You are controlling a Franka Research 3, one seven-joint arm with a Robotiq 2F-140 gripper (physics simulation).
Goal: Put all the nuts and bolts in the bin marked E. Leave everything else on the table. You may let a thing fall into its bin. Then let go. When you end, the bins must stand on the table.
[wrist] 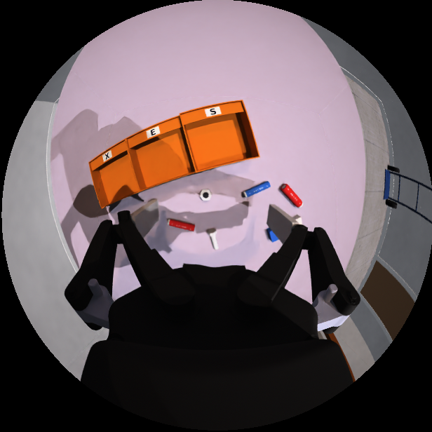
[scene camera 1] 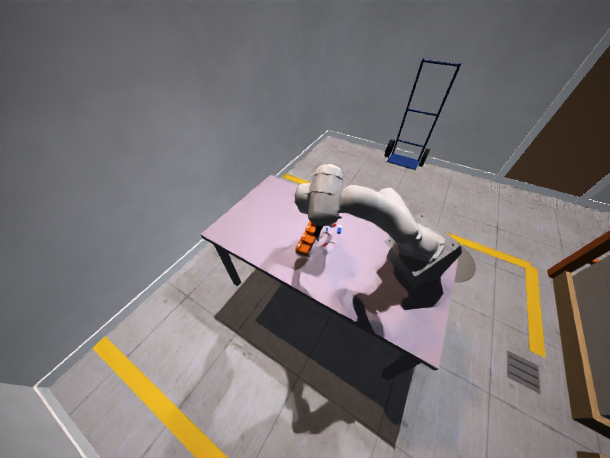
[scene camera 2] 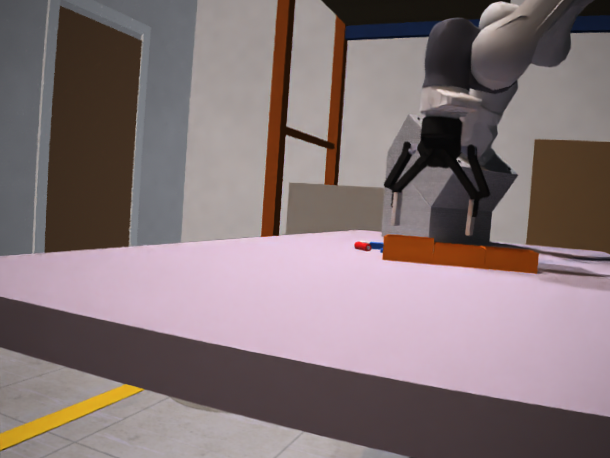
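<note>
A silver nut (wrist: 205,195) lies on the table in the wrist view, just in front of the bins. A pale bolt (wrist: 213,239) lies nearer the gripper base. The orange bin marked E (wrist: 161,159) is the middle one of three joined bins; no item shows in it. My gripper (scene camera 2: 433,225) (wrist: 213,211) is open and empty above the table, with the nut and bolt seen between its fingers in the wrist view. In scene camera 2 the fingertips hang a little above the bins. In scene camera 1 the arm hides the gripper.
Bin X (wrist: 118,181) and bin S (wrist: 217,142) flank bin E. A red battery (wrist: 181,225), a blue battery (wrist: 256,189) and another red battery (wrist: 291,195) lie on the table (scene camera 1: 260,215). A blue block (wrist: 272,235) is partly hidden behind the right finger.
</note>
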